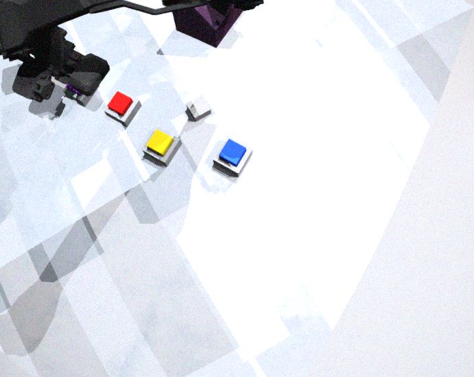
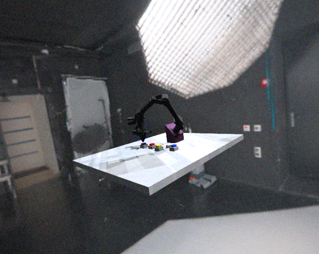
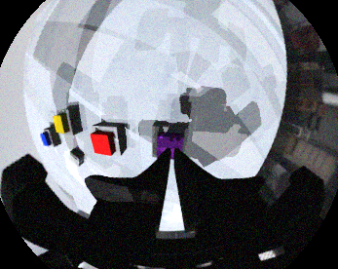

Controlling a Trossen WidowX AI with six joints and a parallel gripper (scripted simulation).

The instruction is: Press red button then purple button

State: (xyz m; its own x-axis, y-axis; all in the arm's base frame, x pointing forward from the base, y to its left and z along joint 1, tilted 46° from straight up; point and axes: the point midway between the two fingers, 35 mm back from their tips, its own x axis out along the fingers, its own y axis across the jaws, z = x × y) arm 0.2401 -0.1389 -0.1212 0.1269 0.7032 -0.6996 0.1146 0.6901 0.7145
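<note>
My gripper tip is 2 cm above the purple button. Round my gripper tip: blue button: 32 cm to the left, 2 cm below, 2 cm ahead; yellow button: 20 cm to the left, 4 cm ahead, 2 cm below; red button: 10 cm to the left, 2 cm below, 1 cm ahead.
</note>
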